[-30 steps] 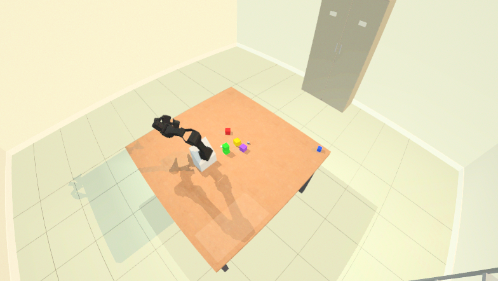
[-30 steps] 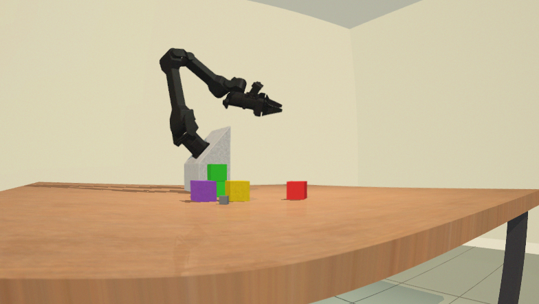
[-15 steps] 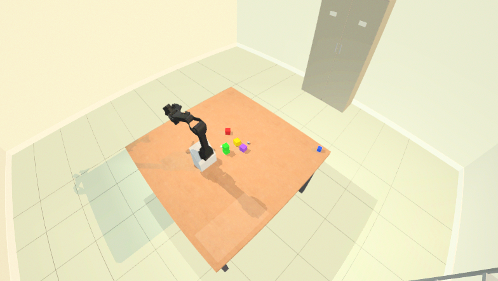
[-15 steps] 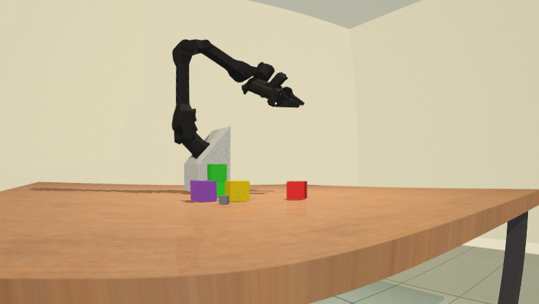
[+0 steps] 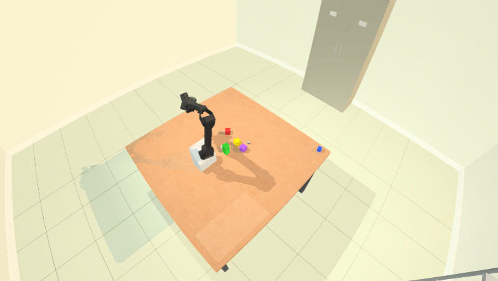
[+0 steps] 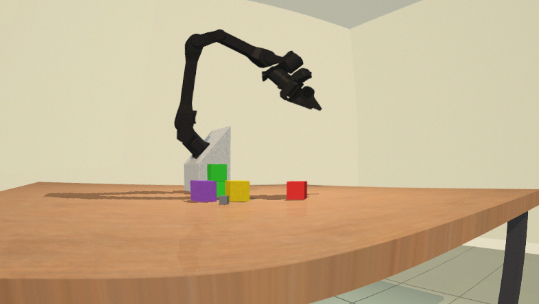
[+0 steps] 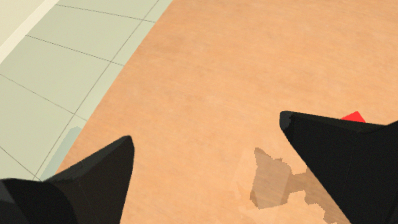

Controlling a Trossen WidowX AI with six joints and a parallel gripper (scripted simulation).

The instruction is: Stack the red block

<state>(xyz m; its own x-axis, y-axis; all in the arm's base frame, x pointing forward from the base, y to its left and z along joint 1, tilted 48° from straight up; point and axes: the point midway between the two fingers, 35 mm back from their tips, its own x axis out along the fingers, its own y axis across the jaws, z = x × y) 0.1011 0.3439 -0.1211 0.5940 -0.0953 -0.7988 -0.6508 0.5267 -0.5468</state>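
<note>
My gripper tip is now 190 mm short of the red block, 170 mm to the left of it and 240 mm above it. Round my gripper tip: purple block 180 mm ahead, 410 mm to the right, 240 mm below; yellow block 180 mm ahead, 320 mm to the right, 240 mm below; green block 60 mm ahead, 340 mm to the right, 200 mm below.
</note>
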